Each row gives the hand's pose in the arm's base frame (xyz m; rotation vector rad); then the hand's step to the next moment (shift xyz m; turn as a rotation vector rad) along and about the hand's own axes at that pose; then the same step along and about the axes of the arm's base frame.
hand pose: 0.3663 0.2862 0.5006 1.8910 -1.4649 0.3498
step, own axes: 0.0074 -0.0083 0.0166 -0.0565 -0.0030 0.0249
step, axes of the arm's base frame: 0.0067 -0.0157 -0.0104 -0.0204 0.0250 -0.0527
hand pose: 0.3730 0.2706 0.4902 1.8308 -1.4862 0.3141
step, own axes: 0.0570 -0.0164 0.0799 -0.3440 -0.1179 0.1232
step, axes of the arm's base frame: 0.0115 -0.0950 -0.0272 -0.0255 0.1765 -0.3400
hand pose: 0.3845 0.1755 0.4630 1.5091 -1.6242 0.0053
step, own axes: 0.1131 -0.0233 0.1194 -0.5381 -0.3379 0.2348
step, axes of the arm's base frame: -0.0350 -0.1614 -0.0181 0.0585 0.2136 -0.6402
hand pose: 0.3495 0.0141 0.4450 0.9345 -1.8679 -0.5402
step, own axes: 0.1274 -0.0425 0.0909 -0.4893 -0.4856 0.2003
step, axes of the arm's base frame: -0.0983 -0.1289 -0.0007 0.1317 0.0856 -0.7005
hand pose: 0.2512 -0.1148 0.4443 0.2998 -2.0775 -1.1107
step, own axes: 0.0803 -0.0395 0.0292 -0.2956 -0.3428 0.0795
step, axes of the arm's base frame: -0.0816 -0.0469 -0.0007 0.1023 -0.0033 -0.4480
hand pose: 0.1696 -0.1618 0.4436 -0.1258 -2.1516 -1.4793
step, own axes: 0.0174 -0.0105 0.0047 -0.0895 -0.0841 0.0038
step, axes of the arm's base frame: -0.0204 -0.0037 -0.0020 0.0454 -0.0113 -0.1136
